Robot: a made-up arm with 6 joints.
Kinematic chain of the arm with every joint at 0, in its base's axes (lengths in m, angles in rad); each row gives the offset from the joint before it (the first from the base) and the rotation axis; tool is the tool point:
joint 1: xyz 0 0 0.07 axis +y
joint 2: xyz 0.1 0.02 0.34 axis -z
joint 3: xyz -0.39 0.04 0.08 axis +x
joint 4: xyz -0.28 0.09 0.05 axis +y
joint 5: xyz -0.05 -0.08 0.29 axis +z
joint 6: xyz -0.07 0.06 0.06 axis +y
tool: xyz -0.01 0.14 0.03
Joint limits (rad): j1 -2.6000..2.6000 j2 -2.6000..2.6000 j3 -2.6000..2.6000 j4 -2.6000..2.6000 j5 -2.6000..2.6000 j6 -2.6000..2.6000
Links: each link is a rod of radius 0.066 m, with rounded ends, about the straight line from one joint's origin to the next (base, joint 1, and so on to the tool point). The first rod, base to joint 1, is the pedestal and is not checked.
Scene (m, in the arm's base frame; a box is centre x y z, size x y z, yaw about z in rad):
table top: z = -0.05
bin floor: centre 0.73 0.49 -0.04 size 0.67 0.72 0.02 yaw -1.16
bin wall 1: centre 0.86 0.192 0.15 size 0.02 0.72 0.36 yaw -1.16
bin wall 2: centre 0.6 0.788 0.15 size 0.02 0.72 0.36 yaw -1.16
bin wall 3: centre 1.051 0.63 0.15 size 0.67 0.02 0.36 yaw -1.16
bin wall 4: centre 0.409 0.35 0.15 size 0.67 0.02 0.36 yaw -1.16
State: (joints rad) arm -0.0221 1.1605 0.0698 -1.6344 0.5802 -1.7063
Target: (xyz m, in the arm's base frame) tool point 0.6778 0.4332 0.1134
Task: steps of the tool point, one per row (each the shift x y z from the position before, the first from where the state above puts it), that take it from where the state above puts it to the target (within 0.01 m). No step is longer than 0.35 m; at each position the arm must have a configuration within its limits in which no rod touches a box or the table.
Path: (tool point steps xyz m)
1: 0.2075 -0.0144 -0.0121
2: 0.1719 -0.0805 0.0903
3: 0.2639 -0.1969 0.1049
4: 0.1710 -0.2738 0.0732
5: 0.0354 -0.0016 -0.2246
6: -0.0354 0.0016 -0.2017

